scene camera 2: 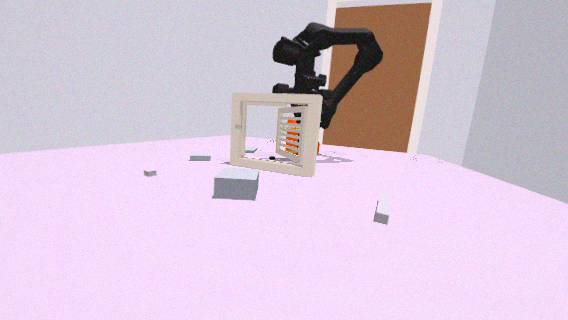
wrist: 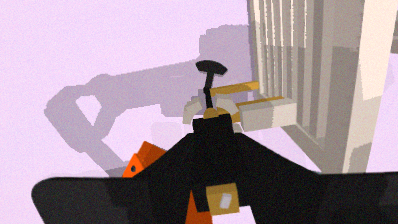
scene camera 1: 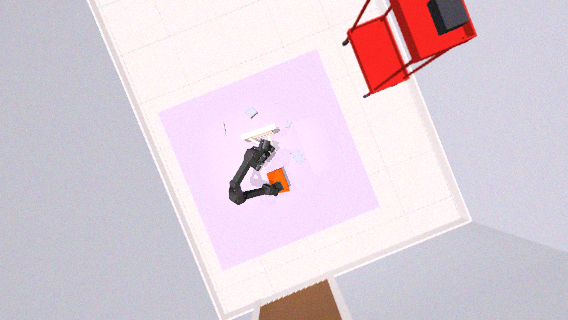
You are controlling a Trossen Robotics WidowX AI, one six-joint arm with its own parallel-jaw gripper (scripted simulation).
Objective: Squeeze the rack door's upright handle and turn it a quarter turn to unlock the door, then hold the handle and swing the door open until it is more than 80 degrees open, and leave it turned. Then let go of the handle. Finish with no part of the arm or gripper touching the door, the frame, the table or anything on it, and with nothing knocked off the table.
Labels:
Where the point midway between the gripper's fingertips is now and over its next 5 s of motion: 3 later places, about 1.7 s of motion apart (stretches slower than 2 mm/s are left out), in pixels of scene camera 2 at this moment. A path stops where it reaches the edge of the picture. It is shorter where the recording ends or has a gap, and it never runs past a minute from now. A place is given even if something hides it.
My gripper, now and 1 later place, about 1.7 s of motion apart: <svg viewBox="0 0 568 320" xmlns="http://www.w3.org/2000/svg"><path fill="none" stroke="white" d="M300 119L335 122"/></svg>

